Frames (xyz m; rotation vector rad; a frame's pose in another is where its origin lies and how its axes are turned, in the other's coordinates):
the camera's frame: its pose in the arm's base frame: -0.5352 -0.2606 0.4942 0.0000 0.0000 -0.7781
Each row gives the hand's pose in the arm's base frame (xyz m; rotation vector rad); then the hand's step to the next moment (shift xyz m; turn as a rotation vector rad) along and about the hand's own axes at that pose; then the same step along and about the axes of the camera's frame.
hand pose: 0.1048 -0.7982 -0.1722 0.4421 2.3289 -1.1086
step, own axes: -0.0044 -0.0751 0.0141 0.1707 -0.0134 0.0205
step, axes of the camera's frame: 0.0196 -0.0612 0.0415 -0.0900 -0.1065 -0.1015
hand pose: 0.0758 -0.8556 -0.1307 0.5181 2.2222 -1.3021
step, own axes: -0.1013 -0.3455 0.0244 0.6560 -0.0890 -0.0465
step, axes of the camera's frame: 0.0582 -0.2094 0.2881 -0.4467 -0.3783 -0.3127
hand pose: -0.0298 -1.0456 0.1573 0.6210 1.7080 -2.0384
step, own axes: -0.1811 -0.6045 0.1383 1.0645 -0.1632 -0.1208
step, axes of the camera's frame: -0.1261 -0.1674 0.6111 -0.7636 -0.5850 -0.4991
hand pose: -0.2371 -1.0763 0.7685 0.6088 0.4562 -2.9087
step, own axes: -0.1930 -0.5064 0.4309 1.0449 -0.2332 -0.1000
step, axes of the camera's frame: -0.3061 0.1956 0.5894 -0.8086 -0.5440 -0.4543
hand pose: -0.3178 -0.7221 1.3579 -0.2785 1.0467 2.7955
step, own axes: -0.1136 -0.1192 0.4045 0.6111 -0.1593 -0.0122
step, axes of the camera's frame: -0.1845 0.3077 0.2491 -0.5072 -0.2850 -0.2460
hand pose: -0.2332 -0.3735 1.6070 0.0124 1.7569 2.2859
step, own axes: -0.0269 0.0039 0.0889 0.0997 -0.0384 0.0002
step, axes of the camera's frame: -0.0264 0.0833 0.0317 -0.0843 -0.0409 -0.0513
